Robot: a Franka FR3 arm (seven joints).
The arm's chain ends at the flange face. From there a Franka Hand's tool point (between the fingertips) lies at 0.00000 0.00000 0.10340 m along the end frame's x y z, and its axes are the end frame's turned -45 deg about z.
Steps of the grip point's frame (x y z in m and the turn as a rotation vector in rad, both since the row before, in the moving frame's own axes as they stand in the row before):
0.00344 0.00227 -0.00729 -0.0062 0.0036 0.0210
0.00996 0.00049 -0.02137 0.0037 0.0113 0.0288
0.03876 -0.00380 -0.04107 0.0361 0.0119 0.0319
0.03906 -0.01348 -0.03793 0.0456 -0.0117 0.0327
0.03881 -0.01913 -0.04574 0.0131 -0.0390 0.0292
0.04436 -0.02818 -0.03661 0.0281 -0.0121 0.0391
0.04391 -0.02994 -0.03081 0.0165 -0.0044 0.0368
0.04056 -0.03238 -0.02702 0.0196 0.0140 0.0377
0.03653 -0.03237 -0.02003 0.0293 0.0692 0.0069
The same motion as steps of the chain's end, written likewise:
0.00332 -0.00102 -0.00729 -0.0018 0.0069 0.0210
0.00682 -0.00561 -0.02136 0.0106 0.0054 0.0288
0.02643 -0.02656 -0.04100 0.0339 -0.0171 0.0319
0.02223 -0.03461 -0.03782 0.0240 -0.0405 0.0327
0.01775 -0.04281 -0.04565 -0.0183 -0.0368 0.0292
0.01436 -0.05007 -0.03656 0.0113 -0.0284 0.0391
0.01139 -0.05131 -0.03079 0.0086 -0.0148 0.0368
0.00615 -0.04911 -0.02699 0.0238 -0.0040 0.0377
0.00000 -0.04153 -0.01974 0.0697 0.0282 0.0069

